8 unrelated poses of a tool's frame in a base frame.
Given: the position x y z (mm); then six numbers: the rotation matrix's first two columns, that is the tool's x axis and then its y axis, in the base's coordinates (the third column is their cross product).
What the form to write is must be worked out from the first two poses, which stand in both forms.
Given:
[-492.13, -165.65, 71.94, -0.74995, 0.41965, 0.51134, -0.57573, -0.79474, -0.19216]
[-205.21, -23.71, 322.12, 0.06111, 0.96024, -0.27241, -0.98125, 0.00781, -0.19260]
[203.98, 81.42, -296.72, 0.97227, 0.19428, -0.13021, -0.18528, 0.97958, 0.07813]
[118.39, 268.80, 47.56, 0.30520, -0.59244, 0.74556, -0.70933, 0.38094, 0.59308]
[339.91, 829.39, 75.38, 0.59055, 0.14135, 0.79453, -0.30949, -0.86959, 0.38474]
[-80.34, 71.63, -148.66, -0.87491, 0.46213, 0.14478, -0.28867, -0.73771, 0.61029]
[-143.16, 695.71, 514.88, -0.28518, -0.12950, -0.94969, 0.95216, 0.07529, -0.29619]
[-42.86, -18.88, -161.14, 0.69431, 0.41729, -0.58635, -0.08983, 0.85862, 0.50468]
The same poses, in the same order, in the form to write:
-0.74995, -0.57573, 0.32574, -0.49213; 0.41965, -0.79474, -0.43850, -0.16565; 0.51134, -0.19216, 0.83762, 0.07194; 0, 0, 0, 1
0.06111, -0.98125, -0.18281, -0.20521; 0.96024, 0.00781, 0.27907, -0.02371; -0.27241, -0.19260, 0.94271, 0.32212; 0, 0, 0, 1
0.97227, -0.18528, 0.14273, 0.20398; 0.19428, 0.97958, -0.05184, 0.08142; -0.13021, 0.07813, 0.98841, -0.29672; 0, 0, 0, 1
0.30520, -0.70933, -0.63538, 0.11839; -0.59244, 0.38094, -0.70986, 0.26880; 0.74556, 0.59308, -0.30397, 0.04756; 0, 0, 0, 1
0.59055, -0.30949, 0.74530, 0.33991; 0.14135, -0.86959, -0.47311, 0.82939; 0.79453, 0.38474, -0.46979, 0.07538; 0, 0, 0, 1
-0.87491, -0.28867, 0.38884, -0.08034; 0.46213, -0.73771, 0.49216, 0.07163; 0.14478, 0.61029, 0.77883, -0.14866; 0, 0, 0, 1
-0.28518, 0.95216, 0.10986, -0.14316; -0.12950, 0.07529, -0.98872, 0.69571; -0.94969, -0.29619, 0.10183, 0.51488; 0, 0, 0, 1
0.69431, -0.08983, 0.71405, -0.04286; 0.41729, 0.85862, -0.29773, -0.01888; -0.58635, 0.50468, 0.63363, -0.16114; 0, 0, 0, 1

